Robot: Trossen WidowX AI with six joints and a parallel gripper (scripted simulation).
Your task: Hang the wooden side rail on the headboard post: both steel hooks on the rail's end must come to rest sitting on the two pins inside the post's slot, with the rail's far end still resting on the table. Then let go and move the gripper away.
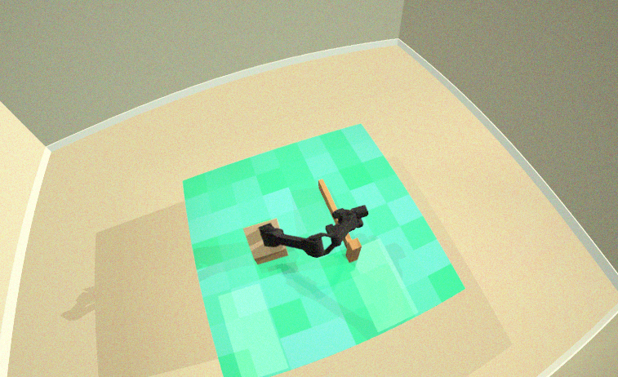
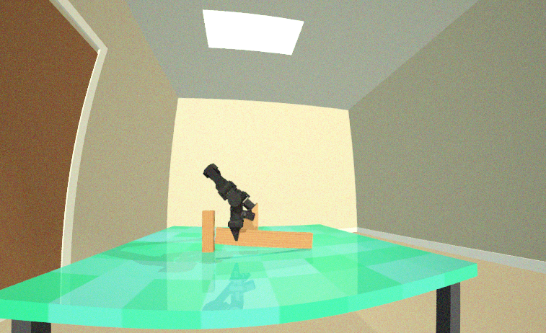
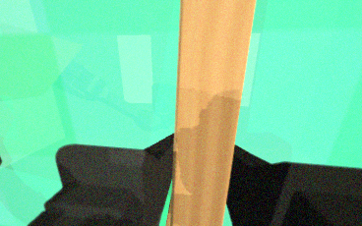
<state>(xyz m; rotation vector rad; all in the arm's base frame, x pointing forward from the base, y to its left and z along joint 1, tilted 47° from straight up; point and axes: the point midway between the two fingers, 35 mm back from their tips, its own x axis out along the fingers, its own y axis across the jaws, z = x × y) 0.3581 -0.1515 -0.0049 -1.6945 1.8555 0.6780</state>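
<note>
Right now the headboard post is 120 mm to the right of my gripper tip, 40 mm above it and 10 mm behind it.
</note>
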